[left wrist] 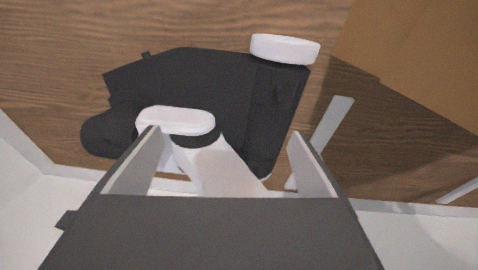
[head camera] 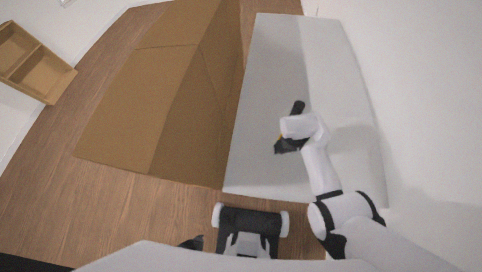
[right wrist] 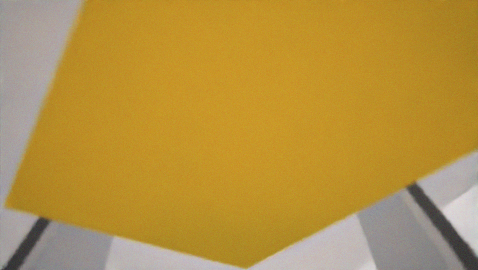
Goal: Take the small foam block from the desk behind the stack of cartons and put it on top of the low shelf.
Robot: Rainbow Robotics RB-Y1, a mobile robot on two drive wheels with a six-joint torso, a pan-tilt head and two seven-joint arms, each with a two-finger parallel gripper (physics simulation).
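Pixels of known places: left gripper, between the fingertips: point(left wrist: 227, 137) point(head camera: 200, 246); right gripper, between the fingertips: point(head camera: 285, 150); robot's base, origin of its link: point(head camera: 250, 218).
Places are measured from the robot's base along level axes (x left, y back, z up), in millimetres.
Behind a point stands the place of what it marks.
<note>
The yellow foam block point(head camera: 280, 136) @[x -90, y -456, z 765 mm] point(right wrist: 240, 115) is on the grey-white desk point(head camera: 265, 65) @[x 3, y -963, z 720 mm] point(right wrist: 25, 60) @[x -56, y -431, z 720 mm]. In the head view a sliver of it shows beside the right gripper; in the right wrist view it fills most of the picture and hides both fingertips. My right gripper point(head camera: 281, 148) @[x -124, y -407, z 721 mm] point(right wrist: 228, 202) is open, very close to the block, with nothing held. My left gripper point(head camera: 194, 243) @[x 248, y 117, z 523 mm] point(left wrist: 227, 137) @[x 248, y 117, z 523 mm] is open and empty, near the robot's base. The stack of cartons point(head camera: 145, 95) @[x 348, y -408, z 1080 mm] point(left wrist: 425, 45) @[x 326, y -194, z 315 mm] stands left of the desk. The low shelf point(head camera: 65, 86) @[x 3647, y -1407, z 26 mm] is at the far left.
The black mobile base with white wheels point(head camera: 250, 221) @[x -3, y -2, z 191 mm] point(left wrist: 220, 80) @[x 167, y 177, z 169 mm] is at the near end of the desk. Wooden floor point(head camera: 80, 195) @[x 1954, y 191, z 1 mm] point(left wrist: 75, 30) @[x 239, y 753, z 0 mm] runs between the cartons and the shelf. A narrow gap separates cartons and desk. A white wall point(head camera: 430, 100) @[x -685, y -590, z 974 mm] is at the right.
</note>
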